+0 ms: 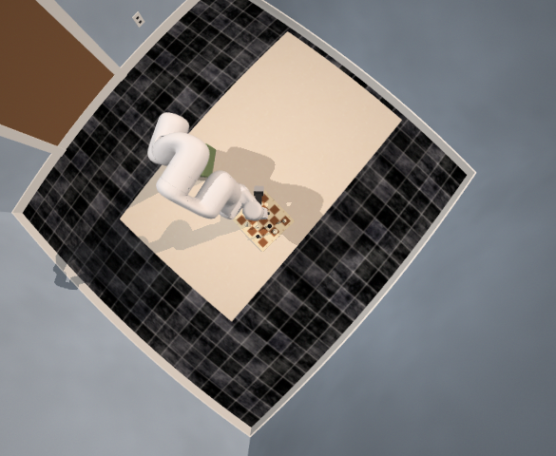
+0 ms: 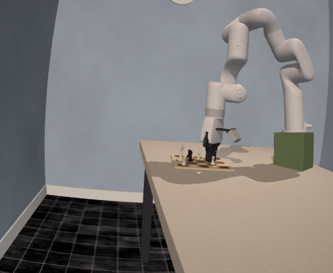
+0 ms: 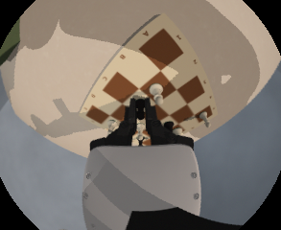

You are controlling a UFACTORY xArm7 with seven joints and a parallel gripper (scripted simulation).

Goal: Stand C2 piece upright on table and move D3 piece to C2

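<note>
The chessboard is 4 cm ahead of my hand and 3 cm below it.
</note>
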